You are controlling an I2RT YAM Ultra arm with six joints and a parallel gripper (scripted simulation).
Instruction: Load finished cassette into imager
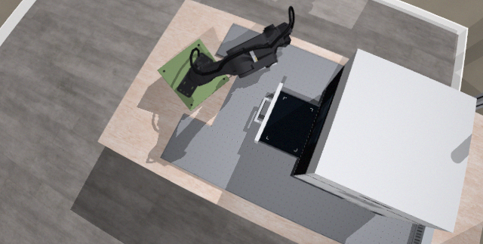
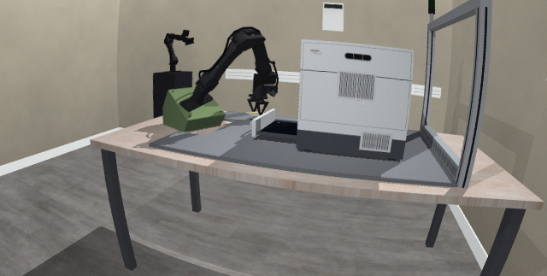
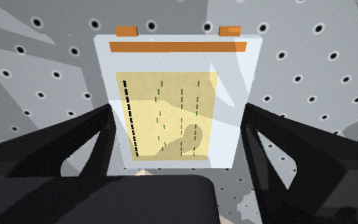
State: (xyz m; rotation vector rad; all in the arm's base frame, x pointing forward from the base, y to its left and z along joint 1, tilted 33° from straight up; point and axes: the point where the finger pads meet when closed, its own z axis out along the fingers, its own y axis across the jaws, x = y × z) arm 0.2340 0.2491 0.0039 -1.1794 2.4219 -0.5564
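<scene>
The drawer lies 250 mm ahead of my hand and 230 mm to the right of it. Also, from my hand: cassette FINISHED: right at my hand.
</scene>
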